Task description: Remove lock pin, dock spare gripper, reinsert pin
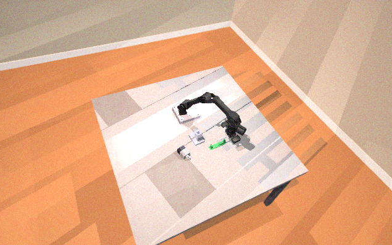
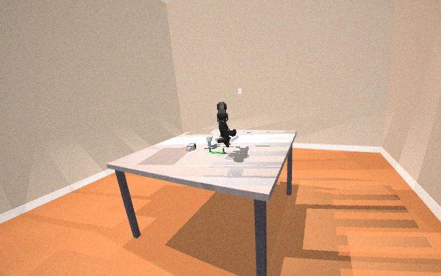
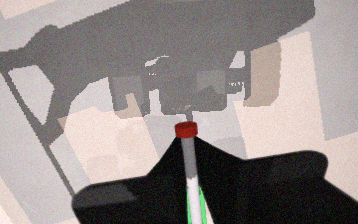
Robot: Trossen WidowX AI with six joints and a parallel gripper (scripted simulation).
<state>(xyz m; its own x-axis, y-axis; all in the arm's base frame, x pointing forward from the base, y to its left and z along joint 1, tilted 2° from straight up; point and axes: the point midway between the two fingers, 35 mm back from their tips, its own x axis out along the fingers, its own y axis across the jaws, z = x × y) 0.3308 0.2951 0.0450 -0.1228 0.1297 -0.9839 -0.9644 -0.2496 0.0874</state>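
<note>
The green pin holder is 100 mm to the right of my gripper tip, 30 mm below it and 30 mm ahead of it. From my gripper tip the other things lie so: mount (240 mm to the right, 60 mm behind); then spare gripper (370 mm to the right, 60 mm ahead, 30 mm below).
</note>
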